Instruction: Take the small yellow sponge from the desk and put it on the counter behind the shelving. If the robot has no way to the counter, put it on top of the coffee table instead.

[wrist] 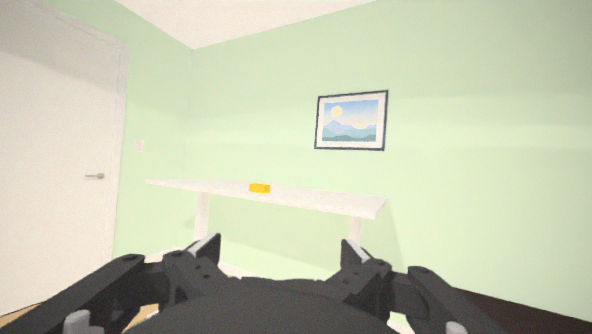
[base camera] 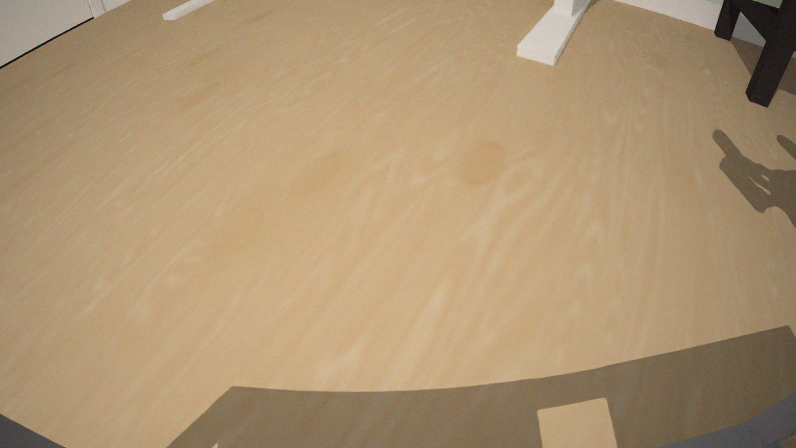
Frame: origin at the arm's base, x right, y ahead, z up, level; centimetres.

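Where they show: gripper, fingertip midpoint: (wrist: pixel 281 249).
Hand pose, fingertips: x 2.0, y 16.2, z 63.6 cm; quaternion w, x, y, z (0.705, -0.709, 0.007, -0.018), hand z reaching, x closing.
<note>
Things, the pixels of their centre, and the offset from my fingertips. "pt": a spot on its surface instead. Level surfaces: height alone.
- small yellow sponge at the middle of its body: (wrist: pixel 259 188) dx -11.7, dy +106.6, dz -6.0 cm
- white desk at its surface level: dz -8.2 cm
- Dark furniture with thick legs, surface spot: (base camera: pixel 771 72) pt dx +81.3, dy +62.7, dz -94.9 cm
- dark brown surface at its surface level: dz -58.2 cm
The small yellow sponge (wrist: pixel 259 188) lies on the white desk (wrist: pixel 325 199), near the middle of its length, in the wrist view. The desk stands against the green wall, and its white feet show in the base camera view, one foot (base camera: pixel 543 44) at the upper right and part of another (base camera: pixel 186 8) at the upper left. My gripper (wrist: pixel 281 249) is open and empty in the wrist view, apart from the desk and the sponge, which show beyond the fingertips. The counter and the shelving do not show in these views.
Dark furniture with thick legs (base camera: pixel 771 72) stands at the upper right of the base camera view; a dark brown surface (wrist: pixel 520 307) shows at the lower right of the wrist view. A white door (wrist: pixel 55 165) is at the left. A framed picture (wrist: pixel 351 120) hangs above the desk.
</note>
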